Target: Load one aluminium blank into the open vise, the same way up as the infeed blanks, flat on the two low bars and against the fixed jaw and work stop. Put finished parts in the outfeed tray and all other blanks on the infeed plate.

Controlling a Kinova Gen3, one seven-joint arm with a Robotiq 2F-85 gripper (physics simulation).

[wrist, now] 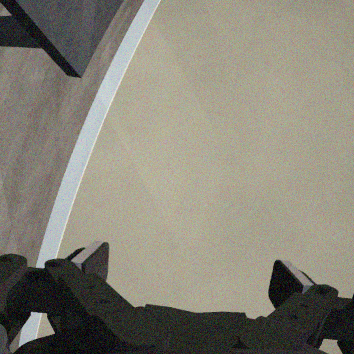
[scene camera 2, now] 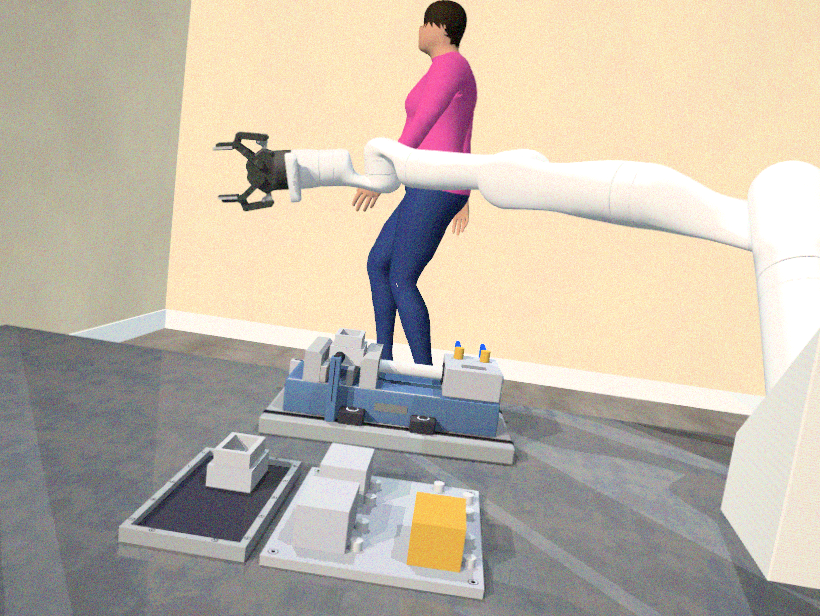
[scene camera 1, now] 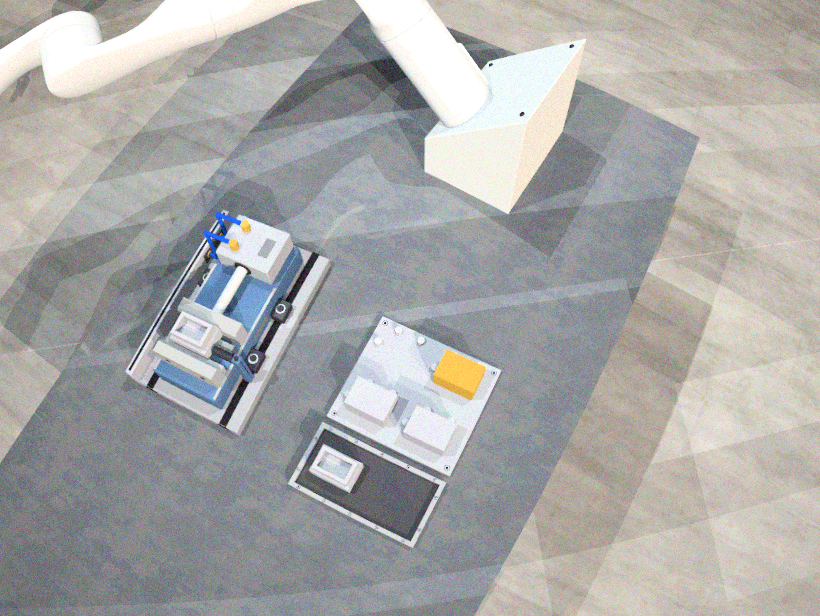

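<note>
My gripper [scene camera 2: 224, 172] [wrist: 190, 270] is open and empty. It points sideways, high above the table and left of the vise in scene camera 2. The vise [scene camera 1: 255, 301] [scene camera 2: 457, 414] holds a light part [scene camera 1: 193, 331] [scene camera 2: 349, 341] between its jaws, with an open pocket on top; its contact with the jaws and low bars is unclear. A similar pocketed part [scene camera 1: 336, 467] [scene camera 2: 236, 464] stands at one end of the dark outfeed tray [scene camera 1: 391, 500] [scene camera 2: 192, 510]. Two light grey blanks [scene camera 1: 371, 401] [scene camera 1: 429, 429] [scene camera 2: 346, 464] [scene camera 2: 324, 517] stand on the infeed plate [scene camera 1: 414, 354] [scene camera 2: 377, 563].
An orange block [scene camera 1: 459, 374] [scene camera 2: 437, 530] stands on the infeed plate, which has small pins. A blue upright bracket [scene camera 2: 334, 391] stands at the vise's side. A person [scene camera 2: 437, 125] stands behind the vise and arm. The robot's pedestal [scene camera 1: 470, 162] [scene camera 2: 775, 477] is beyond the vise.
</note>
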